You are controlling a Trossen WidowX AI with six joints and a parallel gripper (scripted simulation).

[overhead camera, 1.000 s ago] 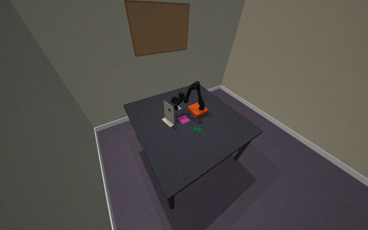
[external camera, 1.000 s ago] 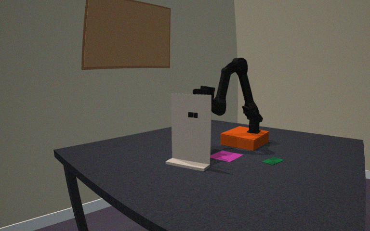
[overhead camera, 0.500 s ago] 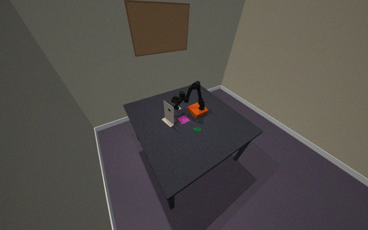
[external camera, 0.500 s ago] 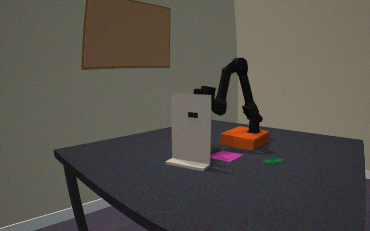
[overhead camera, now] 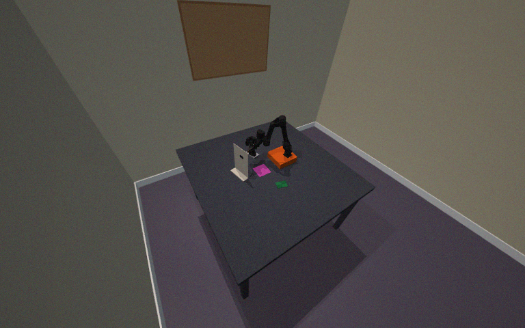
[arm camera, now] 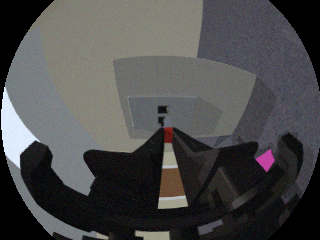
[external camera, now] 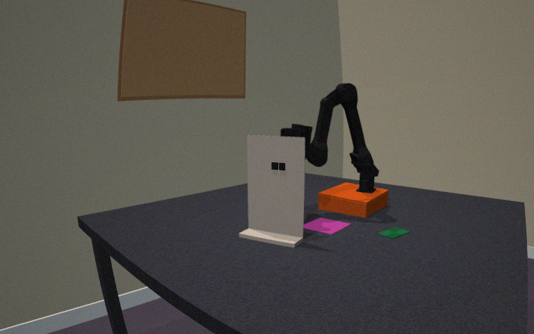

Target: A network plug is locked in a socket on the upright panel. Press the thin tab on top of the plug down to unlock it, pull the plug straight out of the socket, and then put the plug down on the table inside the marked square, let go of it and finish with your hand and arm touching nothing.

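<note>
Right now my gripper tip is 190 mm above the magenta square, 90 mm to the right of it and 90 mm past it. Round my gripper tip: upright grey panel: 80 mm ahead, 70 mm below, 20 mm to the left.
</note>
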